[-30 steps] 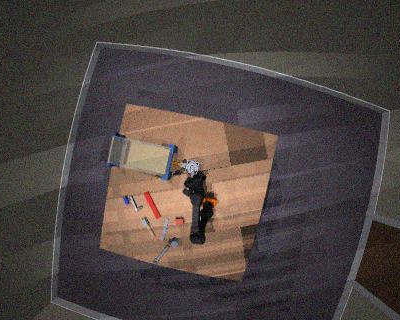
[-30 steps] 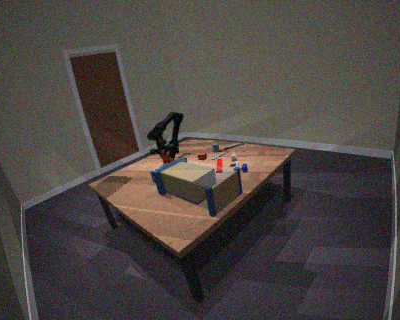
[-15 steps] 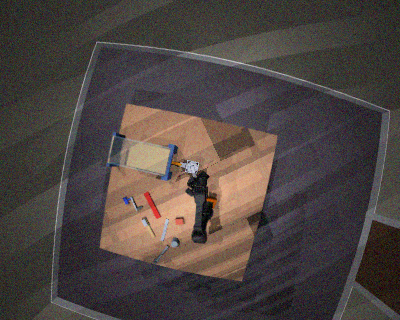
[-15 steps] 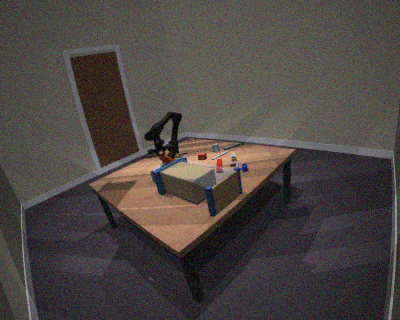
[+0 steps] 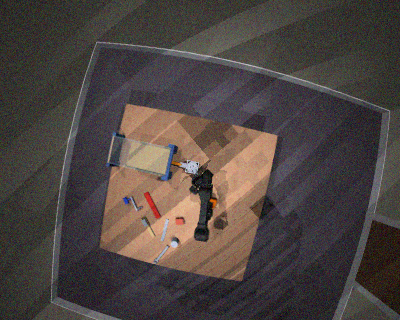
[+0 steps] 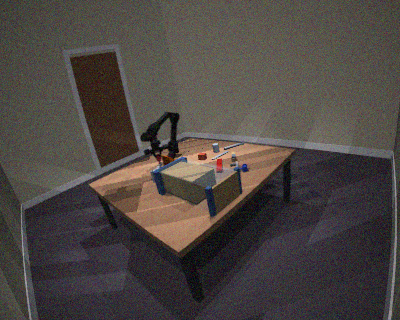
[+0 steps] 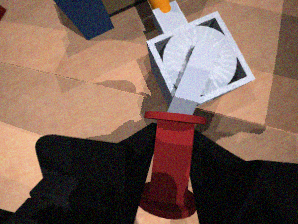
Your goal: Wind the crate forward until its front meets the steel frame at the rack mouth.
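Now: the red knob 2 cm behind my gripper tip and 1 cm to the left of it. The rest, counted from my gripper tip: blue frame: 22 cm ahead, 6 cm to the right, 3 cm below; then grey hand winch: 4 cm ahead, 7 cm to the right, 10 cm below; then red-knobbed winch handle: 1 cm ahead, 2 cm to the right, 3 cm below.
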